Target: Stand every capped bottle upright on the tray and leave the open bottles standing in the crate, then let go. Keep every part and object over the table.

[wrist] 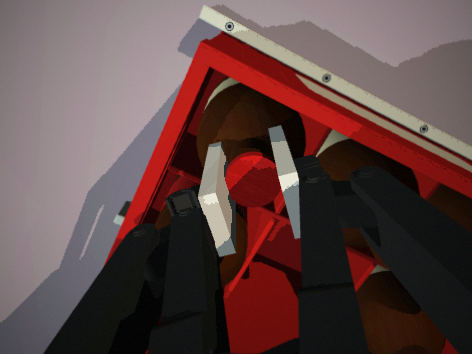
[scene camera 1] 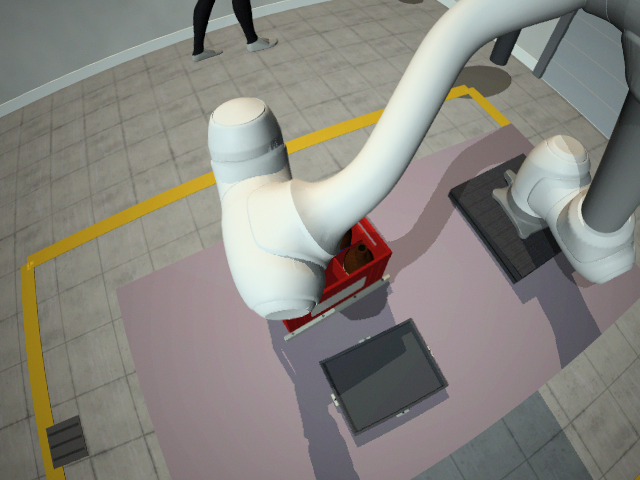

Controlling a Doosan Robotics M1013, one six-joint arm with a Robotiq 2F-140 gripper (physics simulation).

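Frame: origin at the arm's base, x down, y ahead, z right, level; centimetres.
Where they show: gripper, fingertip midpoint: (wrist: 251, 158); arm's base, link origin: (scene camera 1: 527, 207).
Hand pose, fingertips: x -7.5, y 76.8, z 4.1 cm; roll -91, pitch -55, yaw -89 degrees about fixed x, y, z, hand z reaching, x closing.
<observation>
Things, the pixels of their top centre, and the offset from my fingertips. "spot": a spot on its surface instead. Level surfaces: height alone.
- red crate, top centre: (wrist: 358, 320) (scene camera 1: 317, 249) dz -2.3, dx -4.5, dy -9.5 cm
- capped bottle, top centre: (wrist: 253, 182) dz +0.0, dx -3.3, dy -0.1 cm
- open bottle, top centre: (scene camera 1: 361, 247) dz -4.5, dx -3.3, dy -19.2 cm
- dark tray, surface spot: (scene camera 1: 395, 387) spot: dz -35.3, dx +12.5, dy -17.7 cm
- pinkish table, surface height: dx +13.0 cm
The red crate (scene camera 1: 376, 269) (wrist: 175, 125) holds several brown bottles. In the wrist view a capped bottle (wrist: 240, 112) with a round red cap stands in the crate's top corner compartment. My gripper (wrist: 251, 158) is closed in on that cap, one pale pad against each side. In the scene view the arm hides the gripper and much of the crate. An open bottle (scene camera 1: 358, 258) shows its dark mouth there. Other brown bottles (wrist: 372, 160) (wrist: 400, 320) are partly hidden by the fingers and crate walls. The dark tray (scene camera 1: 395, 387) holds no bottle.
A pale rail (scene camera 1: 338, 308) (wrist: 375, 104) runs along the crate's side facing the tray. Small pale brackets sit around the tray's edges. The robot's base stands on a dark plate (scene camera 1: 478, 222) at the right of the pinkish table (scene camera 1: 206, 361).
</observation>
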